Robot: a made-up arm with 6 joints. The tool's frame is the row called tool.
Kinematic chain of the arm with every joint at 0, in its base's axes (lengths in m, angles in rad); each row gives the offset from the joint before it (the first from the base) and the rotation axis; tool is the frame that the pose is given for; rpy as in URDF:
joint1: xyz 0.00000 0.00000 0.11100 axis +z
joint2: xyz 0.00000 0.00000 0.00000 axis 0.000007 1 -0.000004
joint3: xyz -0.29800 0.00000 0.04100 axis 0.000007 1 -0.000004
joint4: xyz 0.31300 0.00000 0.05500 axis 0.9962 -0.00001 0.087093
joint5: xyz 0.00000 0.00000 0.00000 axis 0.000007 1 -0.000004
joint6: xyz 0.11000 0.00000 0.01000 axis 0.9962 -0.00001 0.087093
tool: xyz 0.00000 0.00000 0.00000 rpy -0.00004 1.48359 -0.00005
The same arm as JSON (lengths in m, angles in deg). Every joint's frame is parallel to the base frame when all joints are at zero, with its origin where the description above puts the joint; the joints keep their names.
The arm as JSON. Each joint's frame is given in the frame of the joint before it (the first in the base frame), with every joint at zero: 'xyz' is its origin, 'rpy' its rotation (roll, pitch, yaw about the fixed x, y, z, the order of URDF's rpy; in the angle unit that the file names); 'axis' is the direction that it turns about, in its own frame. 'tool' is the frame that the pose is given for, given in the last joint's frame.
{"units": {"length": "m", "angle": "deg"}, "joints": [{"name": "joint1", "type": "revolute", "origin": {"xyz": [0.0, 0.0, 0.111], "rpy": [0.0, 0.0, 0.0]}, "axis": [0.0, 0.0, 1.0]}, {"name": "joint2", "type": "revolute", "origin": {"xyz": [0.0, 0.0, 0.0], "rpy": [0.0, 0.0, 0.0]}, "axis": [0.0, 1.0, 0.0]}, {"name": "joint3", "type": "revolute", "origin": {"xyz": [-0.298, 0.0, 0.041], "rpy": [0.0, 0.0, 0.0]}, "axis": [0.0, 1.0, 0.0]}, {"name": "joint4", "type": "revolute", "origin": {"xyz": [0.313, 0.0, 0.055], "rpy": [0.0, 0.0, 0.0]}, "axis": [0.9962, 0.0, 0.0871]}, {"name": "joint5", "type": "revolute", "origin": {"xyz": [0.0, 0.0, 0.0], "rpy": [0.0, 0.0, 0.0]}, "axis": [0.0, 1.0, 0.0]}, {"name": "joint6", "type": "revolute", "origin": {"xyz": [0.11, 0.0, 0.01], "rpy": [0.0, 0.0, 0.0]}, "axis": [0.9962, 0.0, 0.0871]}], "tool": {"origin": {"xyz": [0.0, 0.0, 0.0], "rpy": [0.0, 85.0, 0.0]}}}
